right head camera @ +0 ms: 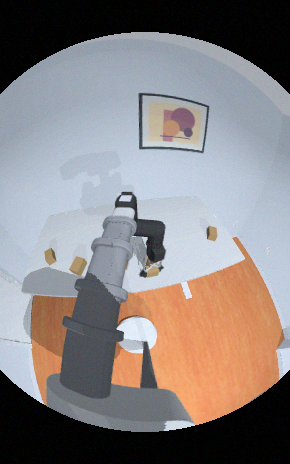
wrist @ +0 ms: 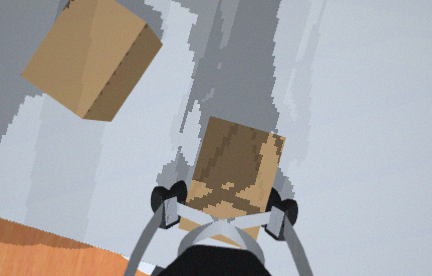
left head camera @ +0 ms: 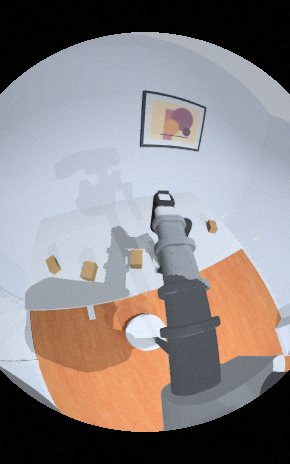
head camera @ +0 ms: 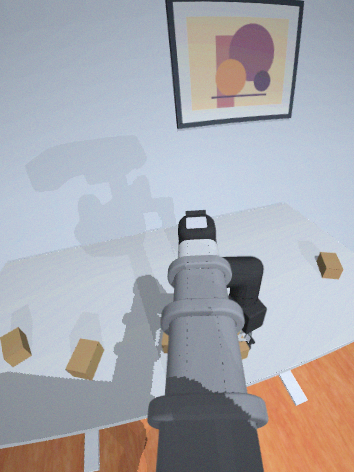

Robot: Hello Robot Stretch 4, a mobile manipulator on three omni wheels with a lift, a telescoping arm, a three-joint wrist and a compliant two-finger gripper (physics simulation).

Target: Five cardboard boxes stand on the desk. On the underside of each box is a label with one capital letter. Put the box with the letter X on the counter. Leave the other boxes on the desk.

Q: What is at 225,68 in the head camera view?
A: A framed picture.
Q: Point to a white desk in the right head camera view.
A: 189,254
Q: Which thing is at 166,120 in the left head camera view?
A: A framed picture.
